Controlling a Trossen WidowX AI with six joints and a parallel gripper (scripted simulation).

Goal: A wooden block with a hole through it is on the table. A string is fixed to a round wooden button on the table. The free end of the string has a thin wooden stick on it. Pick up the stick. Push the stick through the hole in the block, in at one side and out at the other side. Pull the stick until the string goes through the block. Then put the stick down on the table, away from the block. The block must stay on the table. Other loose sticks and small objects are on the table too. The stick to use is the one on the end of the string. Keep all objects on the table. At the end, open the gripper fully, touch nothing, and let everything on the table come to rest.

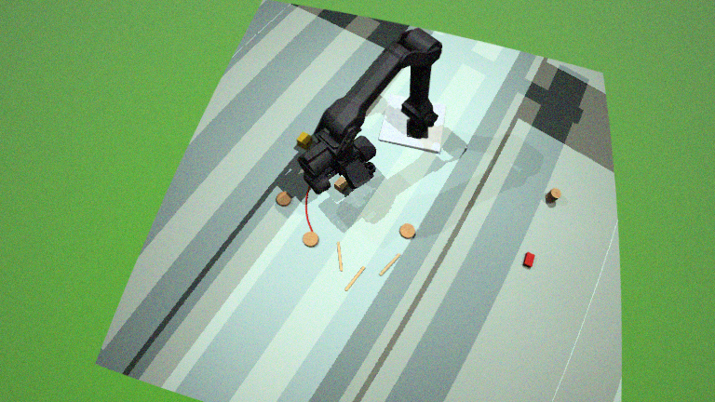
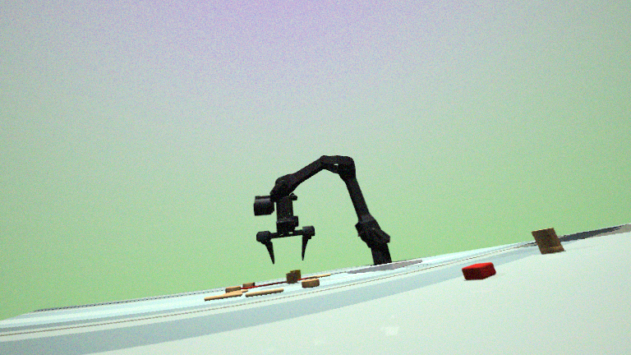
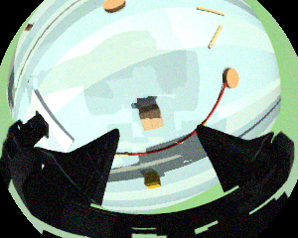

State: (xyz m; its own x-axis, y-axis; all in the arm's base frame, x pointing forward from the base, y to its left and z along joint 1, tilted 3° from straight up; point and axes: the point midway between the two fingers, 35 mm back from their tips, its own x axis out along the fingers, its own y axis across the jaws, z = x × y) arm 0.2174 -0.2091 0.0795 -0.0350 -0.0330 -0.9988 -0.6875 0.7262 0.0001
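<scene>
The wooden block lies 1 cm behind my gripper tip and 5 cm below it. The rest, counted from my gripper tip: yellow cube (13 cm behind, 12 cm to the right, 4 cm below); round wooden button (15 cm ahead, 6 cm to the right, 5 cm below); thin wooden stick (12 cm behind, 6 cm below).
</scene>
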